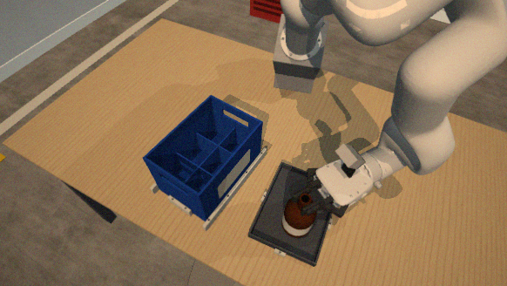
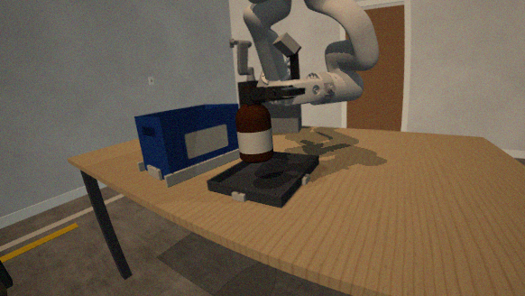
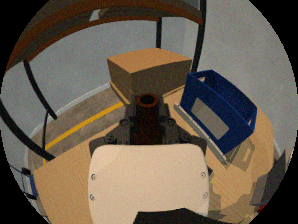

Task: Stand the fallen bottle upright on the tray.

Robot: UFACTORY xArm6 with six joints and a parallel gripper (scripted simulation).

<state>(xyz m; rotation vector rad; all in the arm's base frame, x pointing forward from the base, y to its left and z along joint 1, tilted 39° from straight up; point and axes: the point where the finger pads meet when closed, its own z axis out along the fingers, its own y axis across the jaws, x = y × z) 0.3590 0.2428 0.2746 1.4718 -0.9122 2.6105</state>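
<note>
Right now my hand is 60 mm above the brown bottle. From my hand the other things lie so: tray (200 mm below, 60 mm behind, 30 mm to the right); then blue crate (300 mm to the right, 120 mm below, 20 mm ahead).
</note>
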